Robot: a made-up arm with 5 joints. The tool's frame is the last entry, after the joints.
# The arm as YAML. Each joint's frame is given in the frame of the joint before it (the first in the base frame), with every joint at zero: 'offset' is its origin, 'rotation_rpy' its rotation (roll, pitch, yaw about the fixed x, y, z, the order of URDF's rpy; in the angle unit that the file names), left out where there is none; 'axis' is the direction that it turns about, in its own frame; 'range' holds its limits. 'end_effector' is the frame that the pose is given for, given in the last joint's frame.
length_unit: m
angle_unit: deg
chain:
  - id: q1
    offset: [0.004, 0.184, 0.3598]
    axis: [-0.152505, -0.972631, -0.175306]
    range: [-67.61, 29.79]
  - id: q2
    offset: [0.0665, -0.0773, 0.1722]
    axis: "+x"
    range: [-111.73, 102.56]
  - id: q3
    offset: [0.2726, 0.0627, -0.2]
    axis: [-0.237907, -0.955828, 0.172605]
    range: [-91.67, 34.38]
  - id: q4
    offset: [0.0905, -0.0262, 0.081]
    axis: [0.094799, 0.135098, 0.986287]
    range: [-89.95, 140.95]
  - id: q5
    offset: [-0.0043, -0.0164, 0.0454]
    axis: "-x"
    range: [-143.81, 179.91]
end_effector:
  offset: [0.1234, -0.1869, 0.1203]
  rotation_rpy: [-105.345, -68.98, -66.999]
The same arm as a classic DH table. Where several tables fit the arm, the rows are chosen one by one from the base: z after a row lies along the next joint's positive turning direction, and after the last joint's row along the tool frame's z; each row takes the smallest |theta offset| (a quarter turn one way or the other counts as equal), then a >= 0, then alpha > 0; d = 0 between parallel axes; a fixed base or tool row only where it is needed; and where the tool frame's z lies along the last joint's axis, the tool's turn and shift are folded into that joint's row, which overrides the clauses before.
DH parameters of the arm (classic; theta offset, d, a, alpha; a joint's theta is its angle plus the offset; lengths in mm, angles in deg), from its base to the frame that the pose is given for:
base (fixed): -8.91 327.3 -24.6 100.1
q1: 88.43 -139.2 183.2 98.77
q2: -20.45 322.3 -185.7 -103.76
q3: 84.14 -84.2 -89.3 88.94
q4: -76.07 127.6 -22.4 -95.44
q5: -65.38 -1350.7 1.3 -169.8
tool (fixed): 52.35 -1255.5 0 0
Joint limits (deg, base to tool): -67.61..29.79 -111.73..102.56 -91.67..34.38 -89.95..140.95 -143.81..179.91

